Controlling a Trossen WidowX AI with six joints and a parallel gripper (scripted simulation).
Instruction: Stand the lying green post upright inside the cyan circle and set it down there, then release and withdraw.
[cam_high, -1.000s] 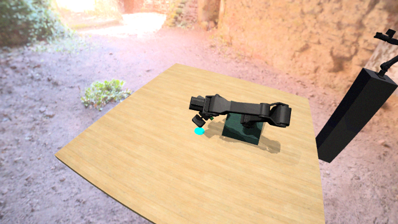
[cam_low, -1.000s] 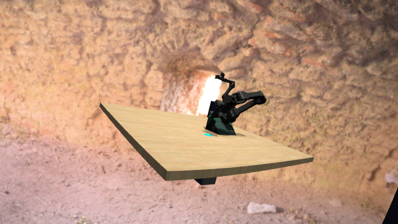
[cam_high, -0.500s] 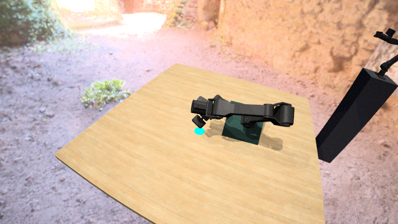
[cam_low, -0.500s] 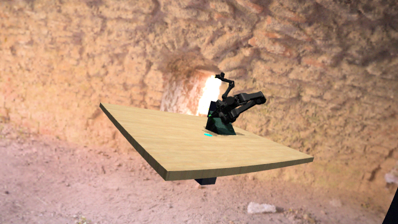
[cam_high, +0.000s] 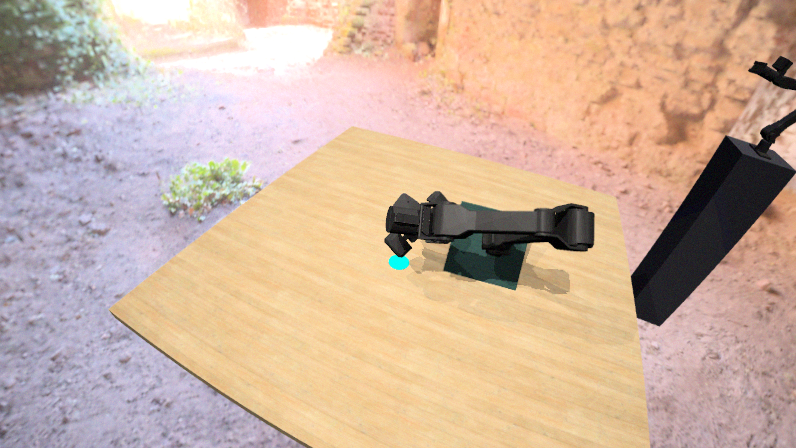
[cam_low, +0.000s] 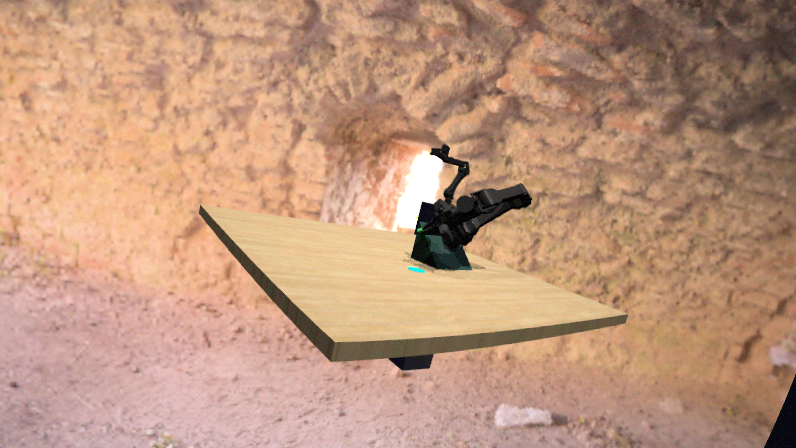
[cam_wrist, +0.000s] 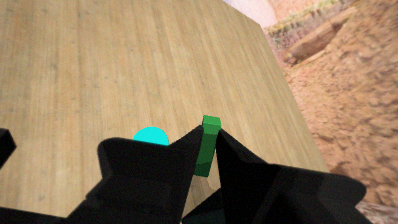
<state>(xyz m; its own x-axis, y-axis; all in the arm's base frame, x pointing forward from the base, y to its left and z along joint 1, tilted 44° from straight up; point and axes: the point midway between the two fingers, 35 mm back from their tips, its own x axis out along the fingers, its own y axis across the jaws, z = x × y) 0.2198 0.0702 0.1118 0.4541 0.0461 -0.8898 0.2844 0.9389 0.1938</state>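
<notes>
Now: the cyan circle 13 cm below my gripper tip, 3 cm to the left of it and 1 cm ahead of it. Also, from my gripper tip: green post (2 cm below, 2 cm behind).
</notes>
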